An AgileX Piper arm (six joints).
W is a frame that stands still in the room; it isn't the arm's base.
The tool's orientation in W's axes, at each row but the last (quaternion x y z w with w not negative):
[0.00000 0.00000 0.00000 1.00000]
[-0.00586 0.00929 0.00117 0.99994]
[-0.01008 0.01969 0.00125 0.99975]
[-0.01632 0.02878 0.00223 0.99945]
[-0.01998 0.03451 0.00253 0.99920]
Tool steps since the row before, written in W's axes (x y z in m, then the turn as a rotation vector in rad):
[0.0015 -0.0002 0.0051 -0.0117 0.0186 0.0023]
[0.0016 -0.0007 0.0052 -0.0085 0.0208 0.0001]
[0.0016 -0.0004 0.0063 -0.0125 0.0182 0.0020]
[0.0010 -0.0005 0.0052 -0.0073 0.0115 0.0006]
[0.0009 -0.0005 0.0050 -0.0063 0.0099 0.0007]
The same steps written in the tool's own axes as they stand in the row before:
[0.0015 -0.0002 0.0051 -0.0117 0.0186 0.0023]
[0.0015 -0.0008 0.0052 -0.0085 0.0208 0.0002]
[0.0013 -0.0005 0.0063 -0.0125 0.0182 0.0019]
[0.0007 -0.0007 0.0052 -0.0073 0.0115 0.0006]
[0.0006 -0.0007 0.0050 -0.0063 0.0099 0.0007]

